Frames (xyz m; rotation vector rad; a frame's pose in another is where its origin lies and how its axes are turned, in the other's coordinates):
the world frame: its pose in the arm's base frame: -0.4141 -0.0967 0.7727 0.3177 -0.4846 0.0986
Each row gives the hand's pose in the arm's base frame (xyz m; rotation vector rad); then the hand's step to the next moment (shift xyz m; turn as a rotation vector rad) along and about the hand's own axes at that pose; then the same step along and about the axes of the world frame.
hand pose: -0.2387 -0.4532 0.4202 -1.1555 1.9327 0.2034
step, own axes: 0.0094 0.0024 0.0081 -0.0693 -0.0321 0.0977
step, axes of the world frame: -0.0052 -0.0041 -0.0108 0.0860 0.0568 -0.0690
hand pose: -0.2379 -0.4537 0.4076 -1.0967 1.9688 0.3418
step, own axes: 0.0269 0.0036 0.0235 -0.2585 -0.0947 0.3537
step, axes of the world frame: -0.0147 -0.0100 -0.0312 0.2995 0.2249 -0.2462
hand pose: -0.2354 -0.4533 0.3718 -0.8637 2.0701 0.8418
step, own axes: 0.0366 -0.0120 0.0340 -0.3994 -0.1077 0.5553
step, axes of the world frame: -0.0209 -0.0065 -0.0465 0.4426 0.3806 -0.3725
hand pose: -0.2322 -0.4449 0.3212 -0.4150 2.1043 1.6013
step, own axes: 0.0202 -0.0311 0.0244 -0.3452 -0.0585 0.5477
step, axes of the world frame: -0.0169 0.0028 -0.0409 0.3857 0.4042 -0.3322
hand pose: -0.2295 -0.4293 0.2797 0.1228 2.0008 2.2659
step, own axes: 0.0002 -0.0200 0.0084 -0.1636 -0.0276 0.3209
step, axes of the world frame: -0.0073 0.0047 -0.0199 0.1950 0.2493 -0.1741
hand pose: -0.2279 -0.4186 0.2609 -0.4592 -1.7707 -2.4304
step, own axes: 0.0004 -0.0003 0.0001 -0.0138 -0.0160 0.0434
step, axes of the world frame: -0.0004 0.0003 0.0000 0.0126 0.0376 -0.0275
